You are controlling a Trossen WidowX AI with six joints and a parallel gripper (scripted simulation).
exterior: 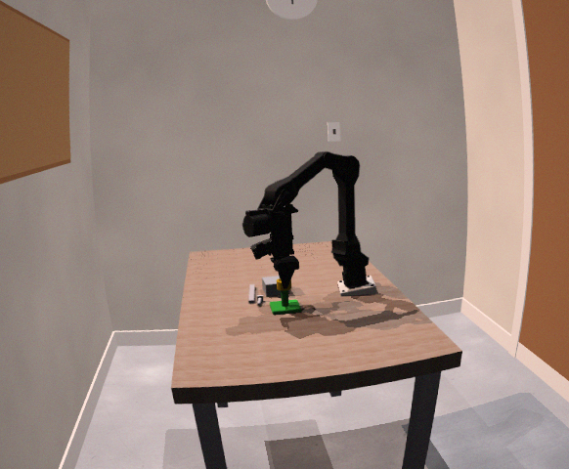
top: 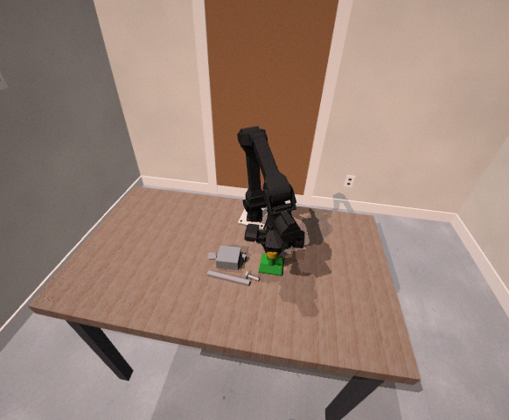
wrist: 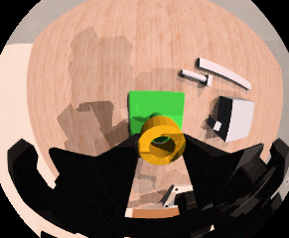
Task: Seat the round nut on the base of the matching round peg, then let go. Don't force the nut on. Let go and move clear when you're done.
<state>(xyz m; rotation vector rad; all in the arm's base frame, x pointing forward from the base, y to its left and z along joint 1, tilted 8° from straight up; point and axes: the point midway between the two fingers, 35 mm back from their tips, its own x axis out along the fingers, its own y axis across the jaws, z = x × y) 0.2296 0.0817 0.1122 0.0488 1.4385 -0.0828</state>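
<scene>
My gripper is now 9 cm above the bolt, 7 cm to the left of it and 6 cm short of it. Also, from my hand: grey rod (14 cm to the right, 10 cm below, 7 cm ahead); grey block (15 cm to the right, 8 cm below, 1 cm behind).
</scene>
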